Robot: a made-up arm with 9 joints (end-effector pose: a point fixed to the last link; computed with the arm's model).
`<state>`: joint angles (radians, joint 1 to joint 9).
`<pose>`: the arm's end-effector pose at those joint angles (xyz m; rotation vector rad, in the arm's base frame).
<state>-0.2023 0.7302 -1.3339 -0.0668 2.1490 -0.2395 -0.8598 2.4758 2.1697</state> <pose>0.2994 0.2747 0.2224 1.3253 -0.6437 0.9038</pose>
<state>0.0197 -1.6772 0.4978 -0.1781 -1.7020 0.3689 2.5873 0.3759 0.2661</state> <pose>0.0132 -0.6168 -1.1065 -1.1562 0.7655 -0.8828</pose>
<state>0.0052 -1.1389 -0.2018 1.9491 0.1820 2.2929 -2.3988 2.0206 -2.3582</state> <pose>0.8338 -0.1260 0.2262 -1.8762 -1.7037 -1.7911</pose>
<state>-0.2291 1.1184 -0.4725 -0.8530 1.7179 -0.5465 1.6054 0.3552 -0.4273</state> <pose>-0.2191 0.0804 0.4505 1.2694 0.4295 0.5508</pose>
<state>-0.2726 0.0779 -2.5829 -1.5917 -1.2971 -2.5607 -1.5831 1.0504 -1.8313</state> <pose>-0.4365 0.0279 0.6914 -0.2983 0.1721 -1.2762</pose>
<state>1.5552 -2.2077 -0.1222 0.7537 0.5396 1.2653 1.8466 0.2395 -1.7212</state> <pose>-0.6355 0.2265 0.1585 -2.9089 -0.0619 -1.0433</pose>
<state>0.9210 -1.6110 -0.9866 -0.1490 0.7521 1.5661 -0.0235 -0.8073 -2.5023</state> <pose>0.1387 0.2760 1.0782 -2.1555 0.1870 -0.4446</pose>
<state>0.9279 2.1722 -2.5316 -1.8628 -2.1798 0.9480 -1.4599 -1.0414 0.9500</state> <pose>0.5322 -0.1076 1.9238 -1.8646 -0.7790 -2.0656</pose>
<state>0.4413 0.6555 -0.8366 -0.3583 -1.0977 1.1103 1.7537 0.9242 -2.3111</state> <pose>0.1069 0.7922 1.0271 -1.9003 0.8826 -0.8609</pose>
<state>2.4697 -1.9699 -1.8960 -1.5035 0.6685 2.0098 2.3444 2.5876 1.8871</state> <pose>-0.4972 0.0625 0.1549 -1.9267 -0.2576 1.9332</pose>
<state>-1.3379 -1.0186 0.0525 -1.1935 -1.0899 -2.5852 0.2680 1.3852 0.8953</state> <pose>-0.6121 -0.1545 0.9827 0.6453 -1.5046 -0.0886</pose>
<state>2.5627 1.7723 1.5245 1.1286 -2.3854 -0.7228 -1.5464 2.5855 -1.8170</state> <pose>0.2120 -0.2888 0.2662 1.8184 2.0758 0.2498</pose>
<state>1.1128 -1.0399 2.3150 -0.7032 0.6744 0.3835 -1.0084 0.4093 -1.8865</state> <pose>0.2844 -0.3976 -0.3482 -0.4029 -2.8488 -0.2468</pose>
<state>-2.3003 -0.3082 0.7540 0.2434 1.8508 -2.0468 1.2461 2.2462 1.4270</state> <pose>-0.7990 0.3003 0.0366 0.1908 2.6023 1.3112</pose>
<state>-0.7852 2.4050 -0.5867 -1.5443 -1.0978 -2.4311 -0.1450 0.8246 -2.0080</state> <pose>0.5991 -0.1548 -0.7783 0.8382 -2.1778 -0.0003</pose>
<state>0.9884 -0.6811 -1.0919 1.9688 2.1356 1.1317 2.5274 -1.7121 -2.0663</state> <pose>0.2377 -0.2278 0.0264 -1.4443 1.4933 0.3573</pose>
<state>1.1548 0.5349 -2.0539 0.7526 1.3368 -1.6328 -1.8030 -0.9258 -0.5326</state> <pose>0.0628 -0.7751 0.6364 -0.4722 0.5008 2.5147</pose>
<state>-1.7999 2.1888 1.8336 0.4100 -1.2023 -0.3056 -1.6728 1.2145 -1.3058</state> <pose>-0.5349 -0.0406 0.6379 -0.4569 0.8585 1.8003</pose>
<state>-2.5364 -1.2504 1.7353 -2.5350 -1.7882 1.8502 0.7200 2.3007 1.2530</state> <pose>0.6940 -1.0604 -0.6364 2.9290 0.6687 -0.4052</pose>
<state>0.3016 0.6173 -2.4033 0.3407 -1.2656 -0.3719 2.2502 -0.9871 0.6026</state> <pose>0.3637 -0.1473 1.0302 2.2658 1.2469 0.4422</pose>
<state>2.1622 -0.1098 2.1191 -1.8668 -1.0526 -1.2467 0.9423 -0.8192 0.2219</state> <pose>-0.0319 -0.4033 -0.8592 -1.5506 0.4486 -0.1453</pose>
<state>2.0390 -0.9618 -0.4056 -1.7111 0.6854 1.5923 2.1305 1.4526 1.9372</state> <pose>-0.7539 -0.1300 -0.2808 1.3093 1.9640 -1.6242</pose>
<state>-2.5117 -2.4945 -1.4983 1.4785 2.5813 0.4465 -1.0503 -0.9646 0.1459</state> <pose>-0.3172 -1.0559 0.0394 -1.4092 1.0578 -2.2531</pose>
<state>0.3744 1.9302 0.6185 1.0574 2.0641 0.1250 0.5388 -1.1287 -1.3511</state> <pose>0.0620 0.3539 0.2300 2.5686 -1.3286 -0.5904</pose>
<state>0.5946 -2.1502 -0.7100 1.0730 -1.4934 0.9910 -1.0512 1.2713 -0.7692</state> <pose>-0.3209 0.2923 -0.4458 -1.9004 -2.2352 0.5044</pose>
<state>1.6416 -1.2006 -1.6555 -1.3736 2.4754 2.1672 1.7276 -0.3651 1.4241</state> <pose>-0.0349 0.3416 0.6000 1.6638 -0.3896 1.1871</pose>
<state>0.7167 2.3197 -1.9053 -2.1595 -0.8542 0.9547 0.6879 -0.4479 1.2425</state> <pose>1.6006 0.5395 0.7013 -0.4151 -1.0781 -0.5109</pose>
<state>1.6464 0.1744 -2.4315 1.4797 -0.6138 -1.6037 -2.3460 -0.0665 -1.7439</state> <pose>-0.1635 0.2268 1.1558 -1.6247 0.7966 0.4872</pose>
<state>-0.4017 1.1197 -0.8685 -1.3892 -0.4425 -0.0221 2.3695 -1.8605 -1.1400</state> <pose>-0.1368 0.6123 0.0375 -0.3700 -1.8926 2.4198</pose>
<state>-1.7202 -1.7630 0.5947 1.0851 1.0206 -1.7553 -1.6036 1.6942 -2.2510</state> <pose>0.1032 0.3060 -0.0275 0.3981 0.8610 1.3429</pose>
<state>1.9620 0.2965 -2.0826 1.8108 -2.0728 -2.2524 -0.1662 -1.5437 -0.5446</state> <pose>-0.0555 0.2955 0.4202 0.9902 -1.1358 2.2186</pose>
